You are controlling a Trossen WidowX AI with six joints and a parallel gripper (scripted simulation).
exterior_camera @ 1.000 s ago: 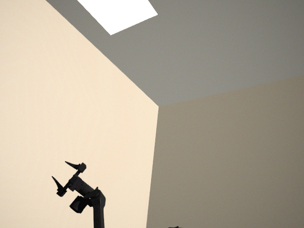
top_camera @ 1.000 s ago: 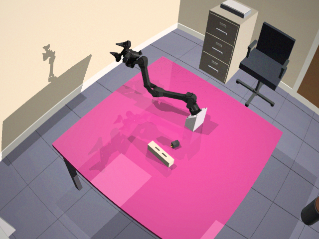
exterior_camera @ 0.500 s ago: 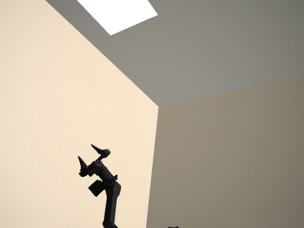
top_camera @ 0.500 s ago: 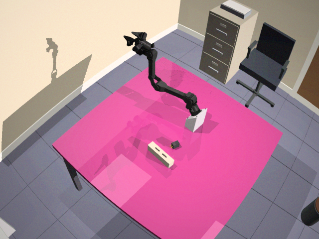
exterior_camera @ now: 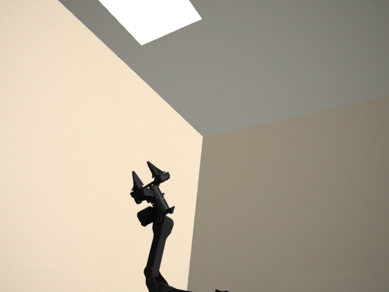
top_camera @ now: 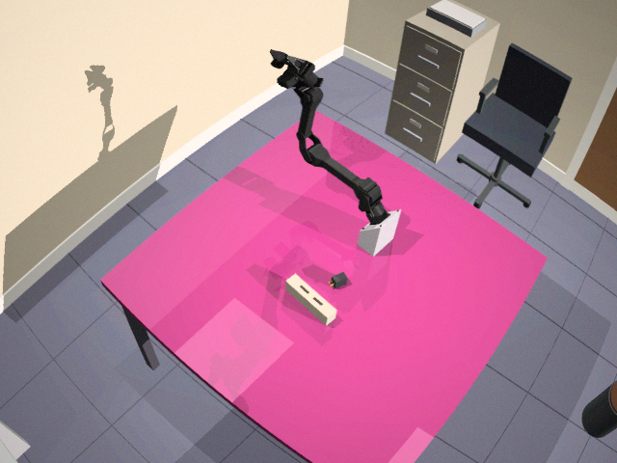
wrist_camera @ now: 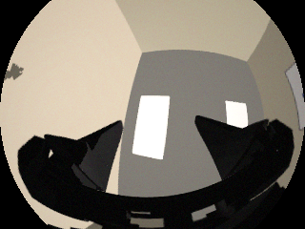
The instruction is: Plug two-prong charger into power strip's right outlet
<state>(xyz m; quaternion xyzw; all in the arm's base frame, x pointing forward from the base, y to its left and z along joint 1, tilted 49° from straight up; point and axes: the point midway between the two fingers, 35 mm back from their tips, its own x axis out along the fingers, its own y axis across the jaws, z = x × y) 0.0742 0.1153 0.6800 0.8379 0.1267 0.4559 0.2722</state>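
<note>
My gripper tip is 130 mm short of the dark grey charger, 480 mm to the right of it and 660 mm above it.
</note>
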